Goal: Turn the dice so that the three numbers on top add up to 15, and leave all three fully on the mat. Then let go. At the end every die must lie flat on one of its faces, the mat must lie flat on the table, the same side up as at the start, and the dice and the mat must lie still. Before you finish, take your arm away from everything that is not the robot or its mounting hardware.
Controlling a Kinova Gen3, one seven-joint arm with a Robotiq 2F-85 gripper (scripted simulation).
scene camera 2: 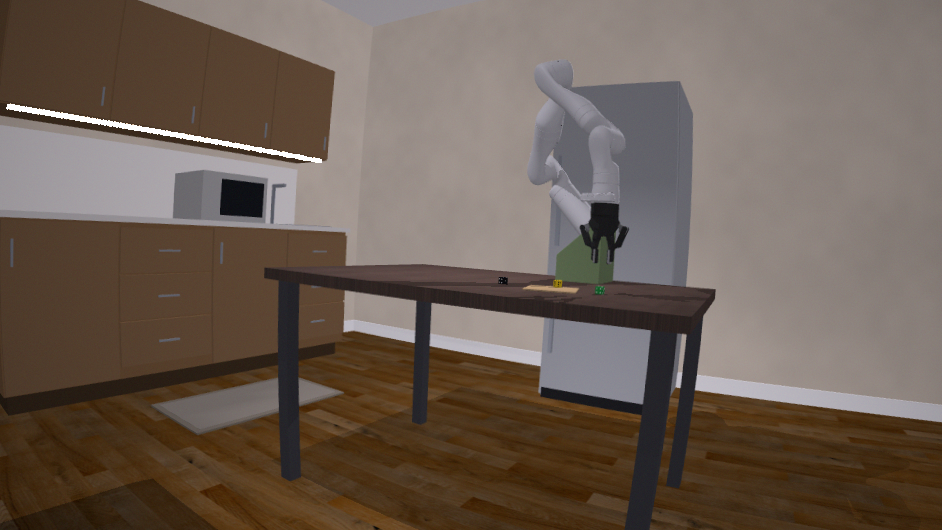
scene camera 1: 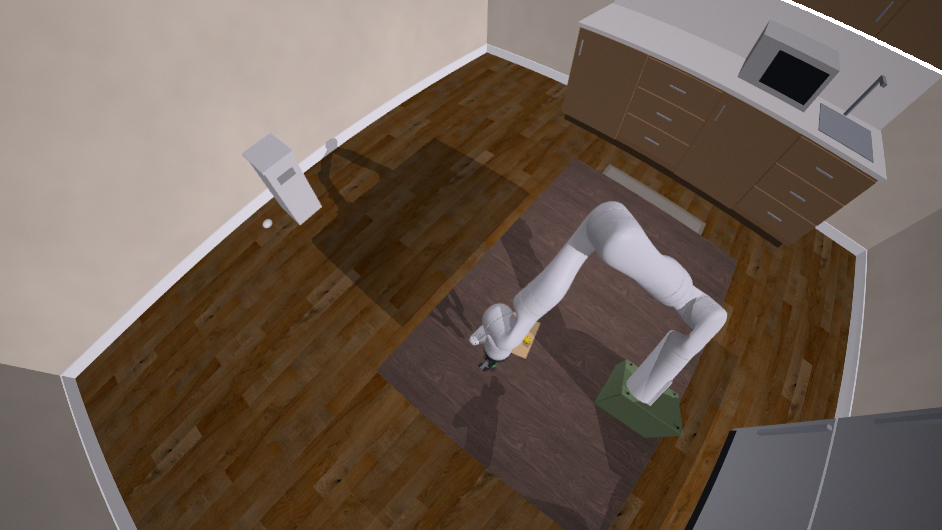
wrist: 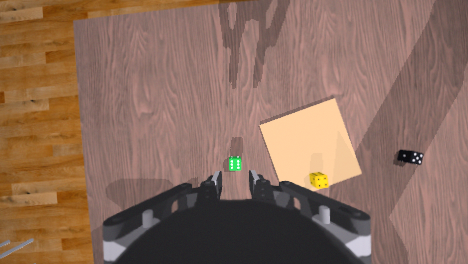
Labels:
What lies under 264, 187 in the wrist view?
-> The gripper.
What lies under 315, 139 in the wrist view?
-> A tan mat.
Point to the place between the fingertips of the gripper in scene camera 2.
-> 602, 263

